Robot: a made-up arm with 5 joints.
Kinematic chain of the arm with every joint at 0, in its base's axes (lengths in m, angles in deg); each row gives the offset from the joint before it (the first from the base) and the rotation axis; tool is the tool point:
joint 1: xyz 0 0 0.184 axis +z
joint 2: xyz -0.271 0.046 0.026 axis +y
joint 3: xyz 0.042 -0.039 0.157 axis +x
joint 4: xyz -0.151 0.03 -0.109 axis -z
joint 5: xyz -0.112 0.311 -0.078 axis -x
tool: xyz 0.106 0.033 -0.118
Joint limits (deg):
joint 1: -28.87..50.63
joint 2: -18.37..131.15
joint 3: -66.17..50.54
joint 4: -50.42..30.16
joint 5: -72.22..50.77
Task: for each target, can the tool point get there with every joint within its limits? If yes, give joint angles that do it. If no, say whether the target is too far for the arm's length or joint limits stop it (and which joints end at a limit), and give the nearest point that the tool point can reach.
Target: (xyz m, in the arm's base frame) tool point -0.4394 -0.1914 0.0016
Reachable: yes | joints 22.93 39.12 -48.12 16.01 17.36
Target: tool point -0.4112 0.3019 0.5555
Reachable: yes | joints -16.29 104.99 -35.81 -24.07 -34.80
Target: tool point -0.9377 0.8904 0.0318
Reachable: no: too far | nearest point -0.5967 0.5666 0.1897 | short by 0.496 m
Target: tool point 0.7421 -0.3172 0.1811
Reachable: no: joint limits stop it (at a limit: joint 1, joint 2, joint 3, joint 5) | nearest point 0.3717 0.2078 0.3431 | short by 0.663 m
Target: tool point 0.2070 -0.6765 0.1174
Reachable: no: joint limits stop it (at a limit: joint 1, joint 3, joint 4) | nearest point -0.1459 -0.4324 0.0904 | short by 0.430 m
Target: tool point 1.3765 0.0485 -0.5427
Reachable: no: too far | nearest point 0.3411 0.3200 0.0962 | short by 1.247 m
